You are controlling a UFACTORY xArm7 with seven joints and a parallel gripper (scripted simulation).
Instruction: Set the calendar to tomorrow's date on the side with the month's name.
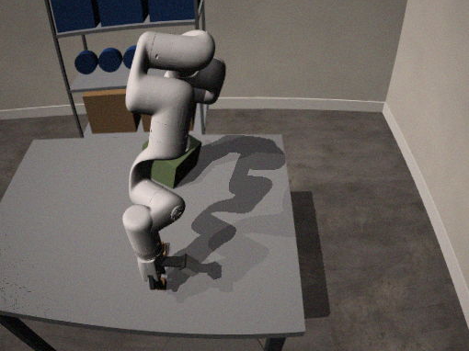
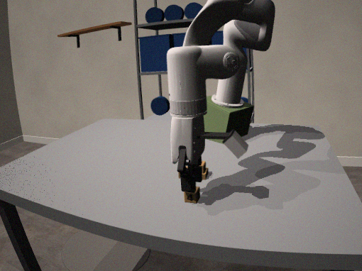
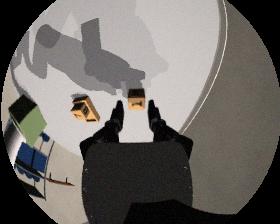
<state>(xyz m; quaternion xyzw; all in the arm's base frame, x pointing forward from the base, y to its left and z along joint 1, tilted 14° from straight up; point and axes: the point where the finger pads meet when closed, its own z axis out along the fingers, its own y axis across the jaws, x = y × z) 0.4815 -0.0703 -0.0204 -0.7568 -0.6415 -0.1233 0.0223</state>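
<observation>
My hand is 40 mm above the cube. Round my hand: wooden calendar tray (130 mm behind, 50 mm below, 20 mm to the right).
</observation>
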